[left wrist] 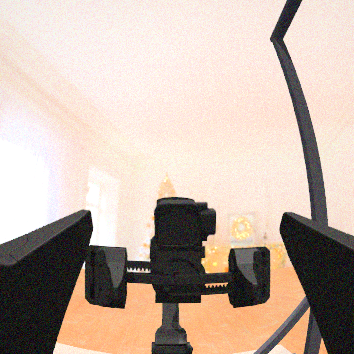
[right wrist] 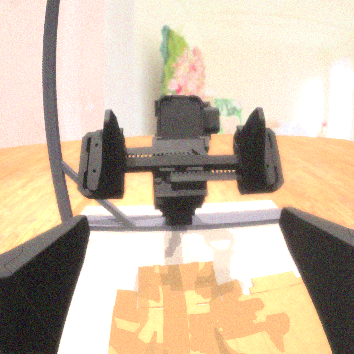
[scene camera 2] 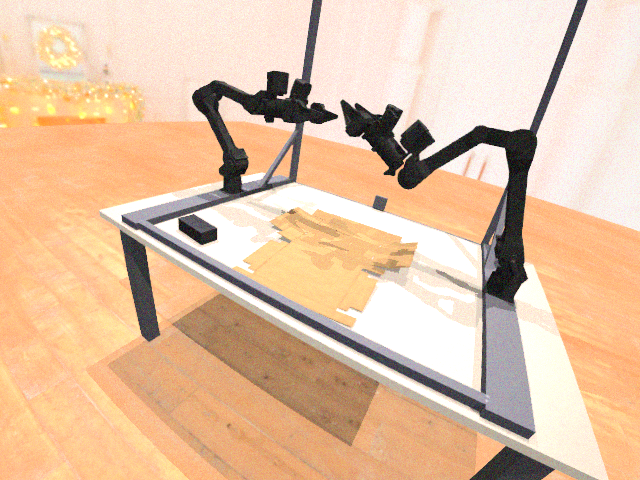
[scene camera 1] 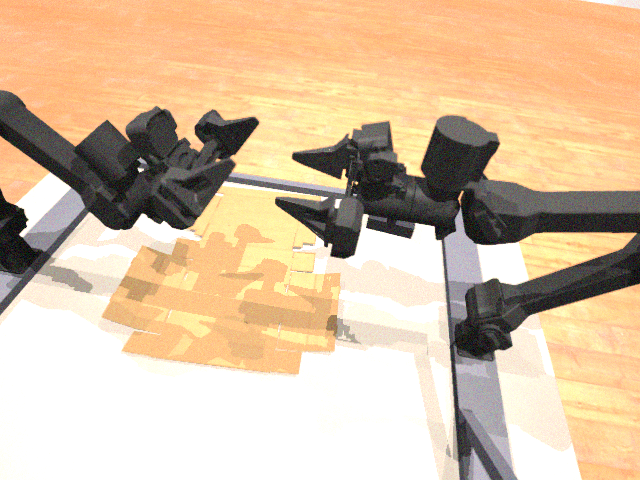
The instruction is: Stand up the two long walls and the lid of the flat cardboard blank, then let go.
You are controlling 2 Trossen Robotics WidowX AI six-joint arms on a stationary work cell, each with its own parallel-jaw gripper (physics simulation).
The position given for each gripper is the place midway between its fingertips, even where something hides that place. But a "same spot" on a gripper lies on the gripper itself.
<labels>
left gripper: left wrist; right wrist 185,111; scene camera 2 348,102; scene camera 1
right gripper: left wrist 186,295; right wrist; scene camera 2; scene camera 1 284,176
same spot on right gripper: (right wrist: 47,266) = (scene camera 2: 327,113)
same spot on left gripper: (left wrist: 48,259) = (scene camera 1: 232,127)
</labels>
